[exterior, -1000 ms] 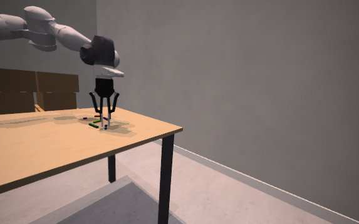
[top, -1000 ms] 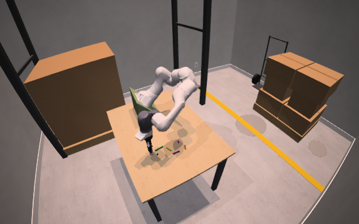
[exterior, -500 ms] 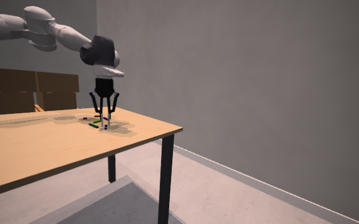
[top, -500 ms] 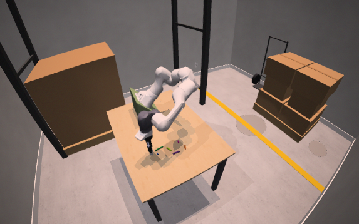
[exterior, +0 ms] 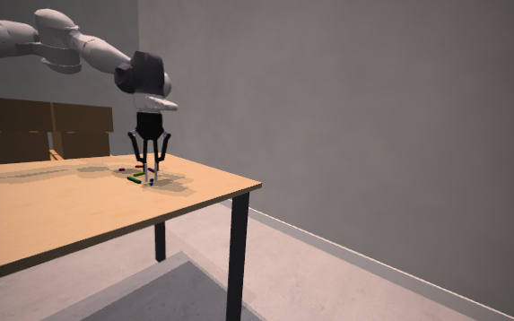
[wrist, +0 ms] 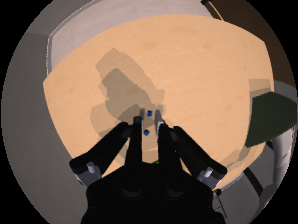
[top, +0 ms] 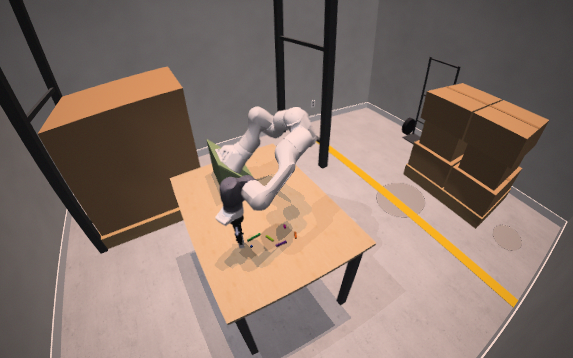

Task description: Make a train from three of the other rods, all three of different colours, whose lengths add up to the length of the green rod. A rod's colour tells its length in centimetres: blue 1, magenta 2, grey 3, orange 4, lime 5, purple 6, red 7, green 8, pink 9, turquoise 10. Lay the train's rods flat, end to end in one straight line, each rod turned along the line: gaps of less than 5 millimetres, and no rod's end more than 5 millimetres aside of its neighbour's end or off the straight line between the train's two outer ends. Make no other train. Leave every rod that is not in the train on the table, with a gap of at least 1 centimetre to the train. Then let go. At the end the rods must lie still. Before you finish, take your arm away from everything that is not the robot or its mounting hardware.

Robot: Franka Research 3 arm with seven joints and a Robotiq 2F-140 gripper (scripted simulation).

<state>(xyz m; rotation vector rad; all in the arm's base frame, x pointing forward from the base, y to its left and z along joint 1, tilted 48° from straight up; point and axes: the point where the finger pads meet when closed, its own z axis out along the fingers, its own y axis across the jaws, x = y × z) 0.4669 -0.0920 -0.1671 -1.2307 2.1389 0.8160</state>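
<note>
Now: the blue rod 50 mm below my hand, 40 mm to the left of it and 20 mm ahead of it. Also, from my hand: lime rod (150 mm to the left, 50 mm below, 30 mm ahead); then purple rod (180 mm to the left, 100 mm ahead, 50 mm below); then green rod (80 mm to the left, 50 mm below, 20 mm behind).
</note>
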